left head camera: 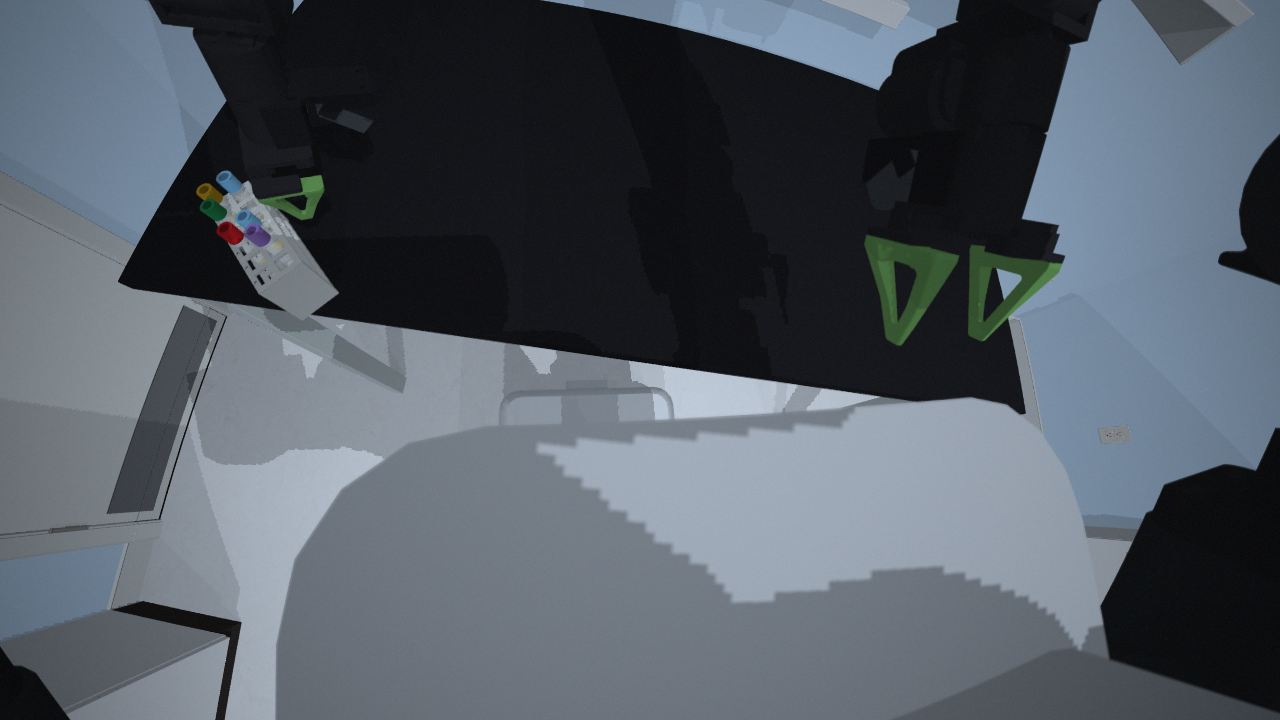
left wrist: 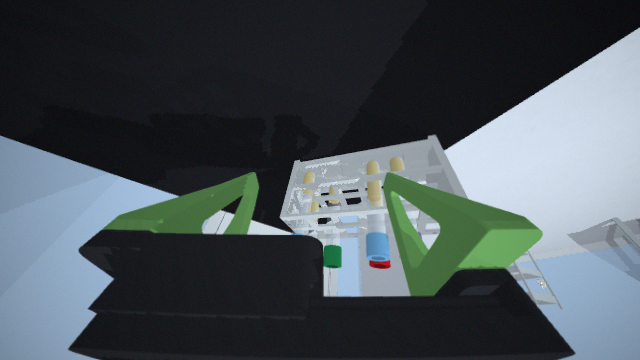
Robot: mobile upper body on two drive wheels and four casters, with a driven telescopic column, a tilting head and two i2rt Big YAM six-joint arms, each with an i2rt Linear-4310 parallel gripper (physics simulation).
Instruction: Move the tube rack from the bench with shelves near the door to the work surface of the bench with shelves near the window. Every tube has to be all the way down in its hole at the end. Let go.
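Frame: origin at the left arm's base, x right, y ahead, z up, level; metres.
Seen in the pictures: left gripper, fingertip midpoint: (left head camera: 300, 187) (left wrist: 320, 179); right gripper, fingertip midpoint: (left head camera: 937, 340).
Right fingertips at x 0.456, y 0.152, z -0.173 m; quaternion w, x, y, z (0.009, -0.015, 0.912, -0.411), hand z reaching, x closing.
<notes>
Offsets run from my right fingertips to a thing's top centre. Level surfaces: height alone.
The white tube rack {dx -0.676, dy +0.210, dz -0.183 m} (left head camera: 302, 279) (left wrist: 420, 153) is at the left end of the black bench top {dz -0.267 m} (left head camera: 572, 197), its near corner at the front edge in the head view. It holds several tubes with a gold cap {dx -0.727, dy +0.252, dz -0.148 m} (left head camera: 208, 192), a green cap {dx -0.711, dy +0.230, dz -0.148 m} (left head camera: 212, 209) (left wrist: 332, 256), a red cap {dx -0.678, dy +0.192, dz -0.148 m} (left head camera: 229, 233), a violet cap {dx -0.641, dy +0.189, dz -0.148 m} (left head camera: 256, 235) and light blue caps. Their exact depth cannot be told. My left gripper (left head camera: 284, 207) (left wrist: 320, 179) is open, close beside the rack; one finger is hidden in the head view. My right gripper (left head camera: 939, 340) is open and empty over the bench's right part.
A large pale rounded surface (left head camera: 680, 510) fills the lower middle of the head view. A grey tubular handle (left head camera: 586, 391) shows beyond the bench's front edge. A pale door-like panel (left head camera: 71, 358) is at the left. A wire shelf (left wrist: 542, 287) shows at the lower right of the wrist view.
</notes>
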